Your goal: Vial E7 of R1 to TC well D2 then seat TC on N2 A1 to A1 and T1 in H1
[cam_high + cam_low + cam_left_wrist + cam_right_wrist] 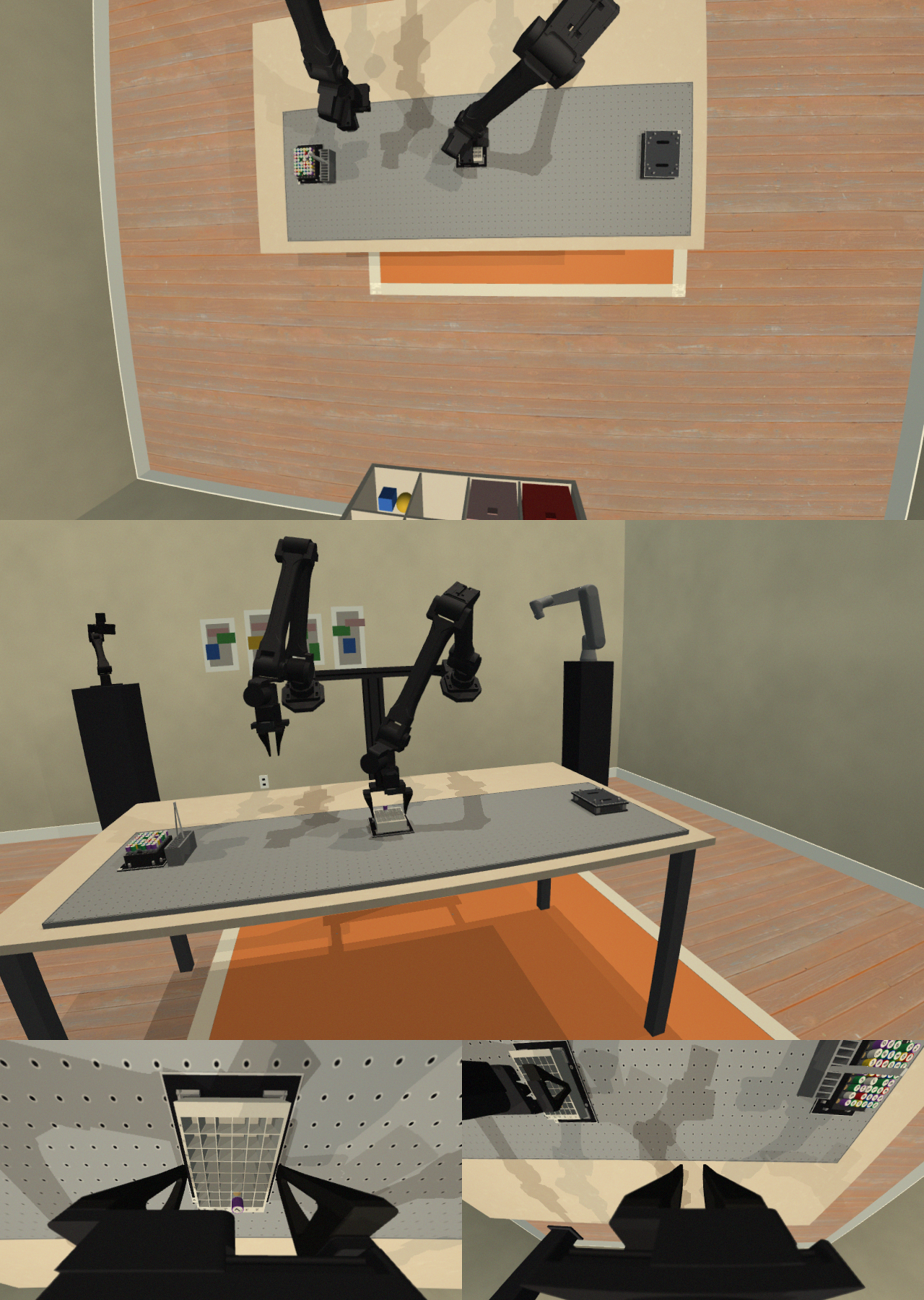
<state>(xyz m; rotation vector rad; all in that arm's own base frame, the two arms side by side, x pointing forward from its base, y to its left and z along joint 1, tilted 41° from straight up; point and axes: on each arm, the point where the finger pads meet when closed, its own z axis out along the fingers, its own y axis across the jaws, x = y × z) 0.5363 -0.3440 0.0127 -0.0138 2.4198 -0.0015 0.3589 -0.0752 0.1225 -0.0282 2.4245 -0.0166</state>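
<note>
My left gripper is now 2 cm above the white tube carrier TC. Also, from my left hand: grey holder H1: 58 cm to the right, 6 cm ahead, 3 cm below; black raised nest N2: 68 cm to the left, 5 cm ahead, 1 cm below.
</note>
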